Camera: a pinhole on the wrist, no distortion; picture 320 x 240 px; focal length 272.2 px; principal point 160.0 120.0 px. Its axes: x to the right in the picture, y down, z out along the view. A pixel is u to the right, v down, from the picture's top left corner.
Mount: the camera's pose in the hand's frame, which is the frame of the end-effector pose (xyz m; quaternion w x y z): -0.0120 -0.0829 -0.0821 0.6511 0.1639 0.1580 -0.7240
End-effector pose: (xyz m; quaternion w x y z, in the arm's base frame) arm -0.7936 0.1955 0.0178 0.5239 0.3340 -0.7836 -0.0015
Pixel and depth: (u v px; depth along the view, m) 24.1 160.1 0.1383
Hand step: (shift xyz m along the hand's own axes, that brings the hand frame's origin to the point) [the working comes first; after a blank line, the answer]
In the camera's frame: -0.0690 0.0204 0.1383

0.0107 -0.0846 0.0721
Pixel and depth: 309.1 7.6 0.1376
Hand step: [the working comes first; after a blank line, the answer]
In the camera's frame: 0.0754 -0.0568 0.1376

-0.0803 -0.2051 0.0087
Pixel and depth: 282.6 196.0 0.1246
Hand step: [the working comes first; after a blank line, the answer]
In the camera's frame: 0.0561 0.0348 0.1246

0.0131 -0.1916 0.0042
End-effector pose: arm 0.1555 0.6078 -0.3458 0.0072 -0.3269 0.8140 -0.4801
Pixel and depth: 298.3 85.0 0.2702
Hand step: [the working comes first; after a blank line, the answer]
In the camera's frame: 0.1373 -0.0347 0.2702

-0.0686 -0.3212 0.0998
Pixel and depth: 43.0 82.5 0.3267
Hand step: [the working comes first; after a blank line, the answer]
In the camera's frame: -0.1404 -0.0450 0.3267

-0.0533 -0.0977 0.2736
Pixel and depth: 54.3 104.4 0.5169
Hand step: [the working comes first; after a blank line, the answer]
In the camera's frame: -0.2007 -0.0296 0.5169

-0.0380 -0.1296 0.4706
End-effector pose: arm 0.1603 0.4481 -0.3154 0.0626 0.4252 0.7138 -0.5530
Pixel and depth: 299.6 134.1 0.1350
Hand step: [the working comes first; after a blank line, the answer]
In the camera's frame: 0.0692 0.0070 0.1350

-0.0161 -0.2050 0.0081
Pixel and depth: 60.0 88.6 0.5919
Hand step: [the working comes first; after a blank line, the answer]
In the camera's frame: -0.2175 -0.0683 0.5919

-0.0772 -0.1439 0.5458
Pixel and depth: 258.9 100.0 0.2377
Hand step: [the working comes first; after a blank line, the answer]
In the camera's frame: 0.0864 -0.0175 0.2377

-0.0454 -0.2632 0.0930
